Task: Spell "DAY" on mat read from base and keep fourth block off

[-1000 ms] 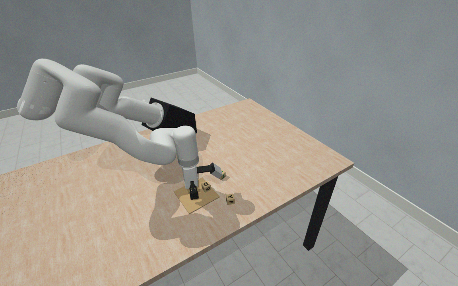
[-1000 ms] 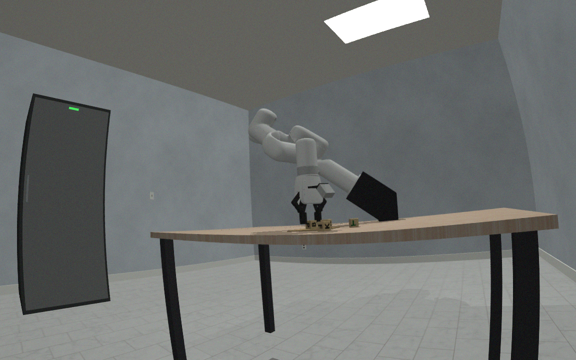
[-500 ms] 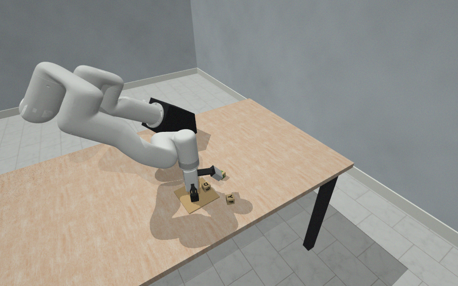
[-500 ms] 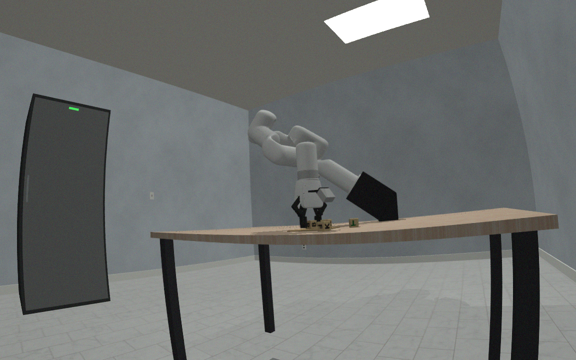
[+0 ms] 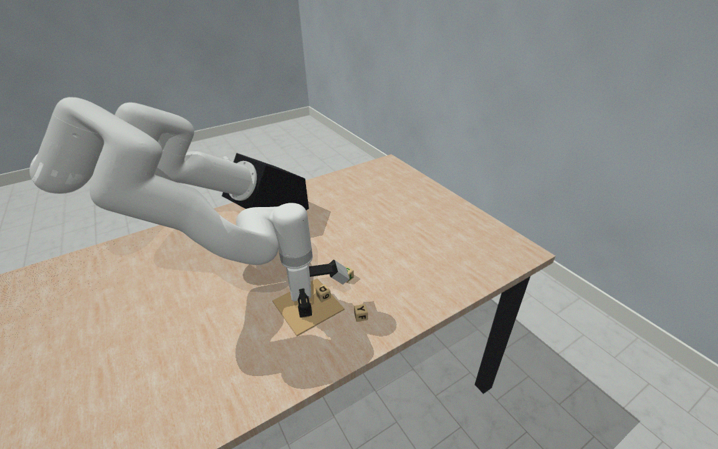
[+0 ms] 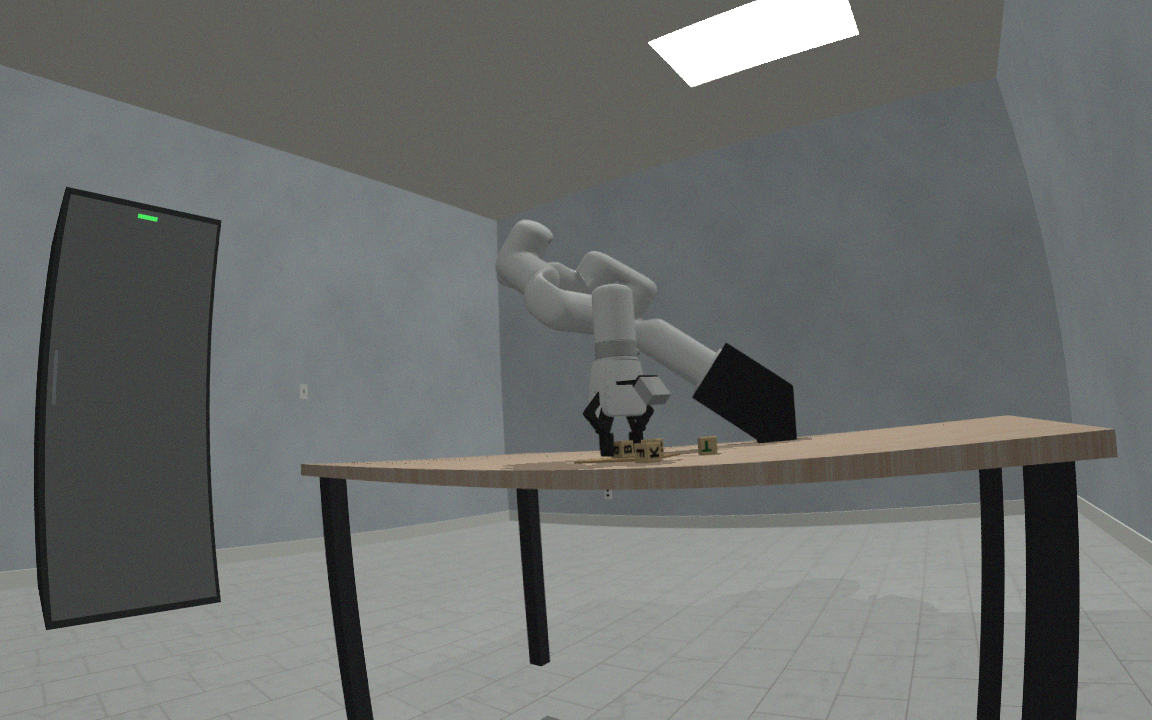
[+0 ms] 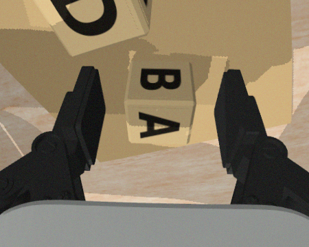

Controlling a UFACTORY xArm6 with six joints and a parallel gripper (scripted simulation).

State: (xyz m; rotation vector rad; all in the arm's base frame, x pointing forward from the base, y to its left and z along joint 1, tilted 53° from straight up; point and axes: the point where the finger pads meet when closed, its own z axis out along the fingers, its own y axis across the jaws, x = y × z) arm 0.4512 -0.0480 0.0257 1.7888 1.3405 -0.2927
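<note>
My gripper is now 10 mm to the right of the mat and 20 mm above it. From my hand the other things lie so: D block (60 mm to the left, 10 mm below).
</note>
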